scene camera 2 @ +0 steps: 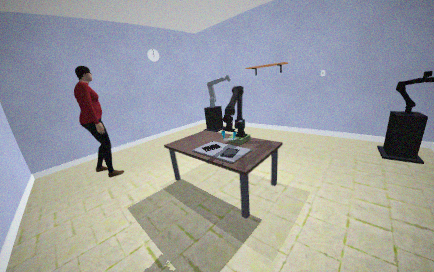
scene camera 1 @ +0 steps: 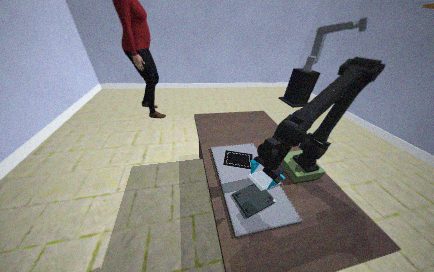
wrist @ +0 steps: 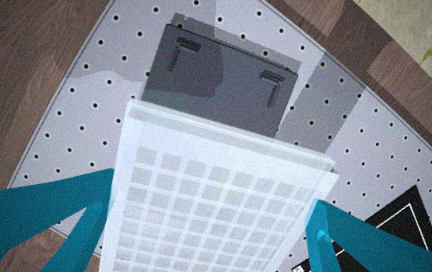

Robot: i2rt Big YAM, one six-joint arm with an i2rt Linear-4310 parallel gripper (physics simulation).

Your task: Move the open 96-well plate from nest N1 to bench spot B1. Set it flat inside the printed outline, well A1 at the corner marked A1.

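Places are measured from the arm's base along level axes (x ahead, y left, z up), in millimetres.
Pixels of known places: gripper, fingertip midpoint: [scene camera 2: 228,139] [scene camera 1: 259,181] [wrist: 213,197]; arm's base at its link origin: [scene camera 2: 241,135] [scene camera 1: 305,163].
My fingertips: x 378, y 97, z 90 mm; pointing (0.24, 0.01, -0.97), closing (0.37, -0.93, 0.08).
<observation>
For each thing: its top centre in the pictures, then the offset to it from my fingertips. "spot": a spot on its surface instead. Level surfaces: height alone.
- white 96-well plate at its top centre: [scene camera 1: 266,175] dx -31, dy -7, dz +19 mm
- Nest N1 at its top centre: [wrist: 202,139] [scene camera 1: 254,196] [scene camera 2: 229,151] dx +0, dy +3, dz -112 mm
- Bench spot B1 at a spot on its surface: [wrist: 397,227] spot: dx +17, dy -246, dz -128 mm
- grey perforated board at a spot on its surface: [wrist: 75,110] spot: dx -37, dy +115, dz -130 mm
- brown table at its surface level: dz -143 mm
My gripper [scene camera 1: 266,175] [scene camera 2: 229,135] [wrist: 213,197] has its cyan fingers shut on the long sides of the white 96-well plate [scene camera 1: 260,180] [wrist: 200,215]. The plate is held above the board, clear of the nest, and looks roughly level. Its near end is cut off in the wrist view, and corner A1 cannot be made out. Nest N1 [scene camera 1: 252,201] [scene camera 2: 230,152] [wrist: 240,95], a dark block, is empty, partly hidden behind the plate in the wrist view. Bench spot B1 [scene camera 1: 238,159] [scene camera 2: 211,147] [wrist: 397,227] is a black patch with a white outline; its corner lettering is unreadable.
The grey perforated board [scene camera 1: 280,217] [wrist: 75,110] lies on the brown table [scene camera 1: 350,230] [scene camera 2: 190,141]. The arm's green base [scene camera 1: 312,175] [scene camera 2: 241,140] stands beside the board. A person in red [scene camera 1: 137,40] [scene camera 2: 89,102] stands beyond the table. Black pedestals [scene camera 1: 302,85] [scene camera 2: 405,132] carry other arms.
</observation>
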